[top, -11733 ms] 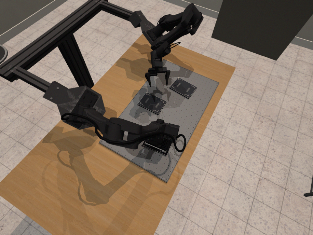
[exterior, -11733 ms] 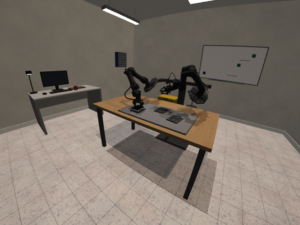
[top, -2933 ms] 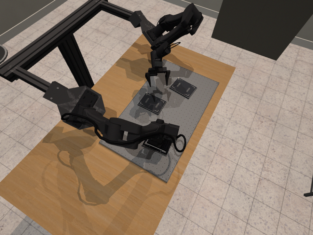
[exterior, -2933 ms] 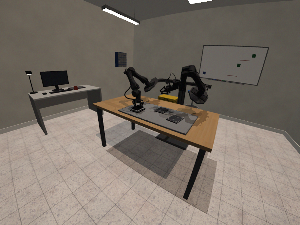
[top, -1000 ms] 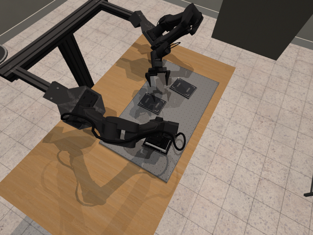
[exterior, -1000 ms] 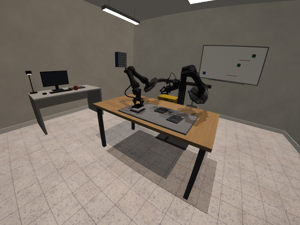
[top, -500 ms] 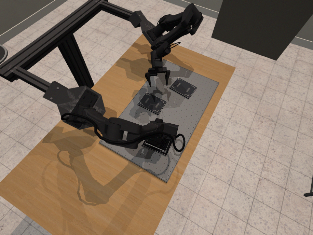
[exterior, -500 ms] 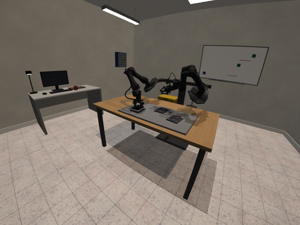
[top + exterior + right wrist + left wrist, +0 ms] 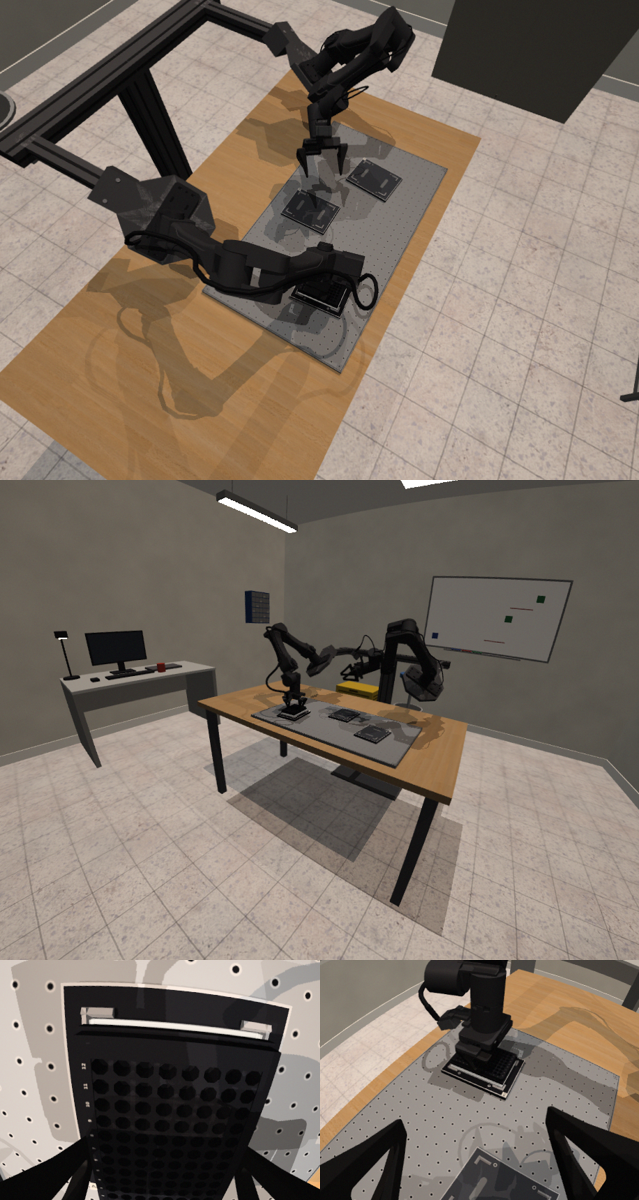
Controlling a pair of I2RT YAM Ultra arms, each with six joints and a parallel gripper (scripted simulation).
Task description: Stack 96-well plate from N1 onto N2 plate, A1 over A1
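The black 96-well plate is right at my right hand. Round my right hand: white 96-well plate (20 mm below).
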